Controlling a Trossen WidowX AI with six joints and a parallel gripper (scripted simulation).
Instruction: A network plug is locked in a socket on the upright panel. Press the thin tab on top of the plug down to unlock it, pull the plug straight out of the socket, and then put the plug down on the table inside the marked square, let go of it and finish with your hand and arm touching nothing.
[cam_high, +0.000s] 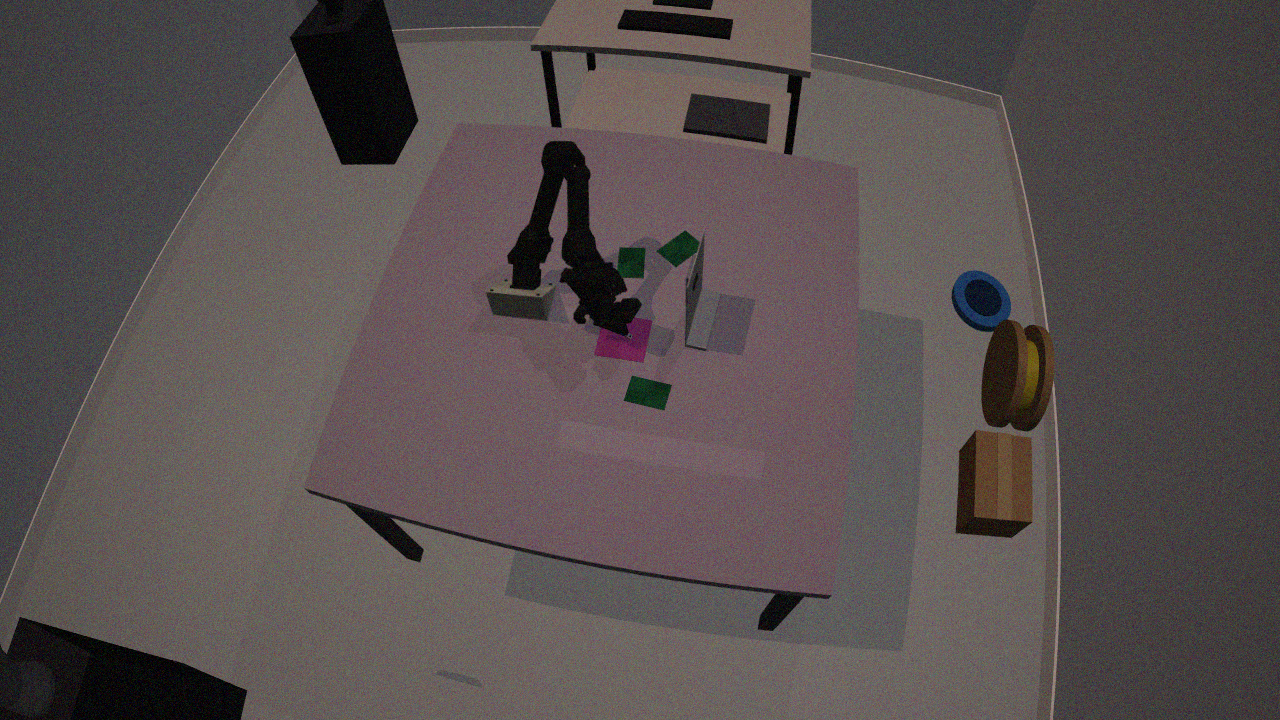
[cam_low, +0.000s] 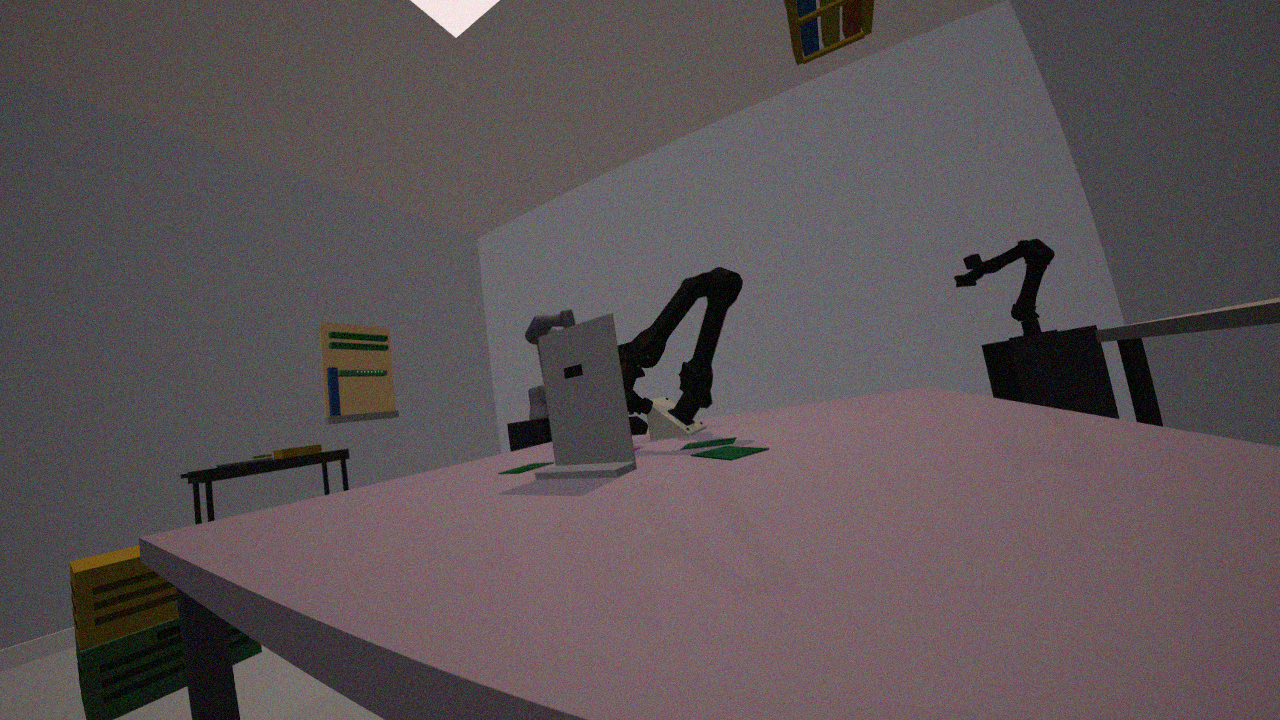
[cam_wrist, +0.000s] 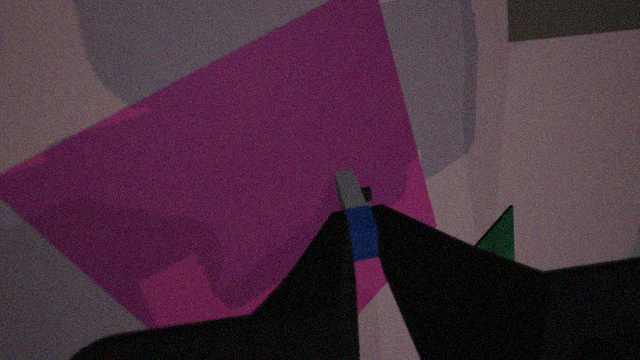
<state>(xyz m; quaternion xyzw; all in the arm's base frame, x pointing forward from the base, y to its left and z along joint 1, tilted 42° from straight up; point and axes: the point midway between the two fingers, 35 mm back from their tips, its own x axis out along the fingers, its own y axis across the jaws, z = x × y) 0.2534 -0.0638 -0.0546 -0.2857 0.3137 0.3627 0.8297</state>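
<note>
The magenta marked square is 1 cm behind my gripper tip and 2 cm below it. Also, from my gripper tip: panel 16 cm ahead, 7 cm to the left, 9 cm above; network plug right at my gripper tip.
</note>
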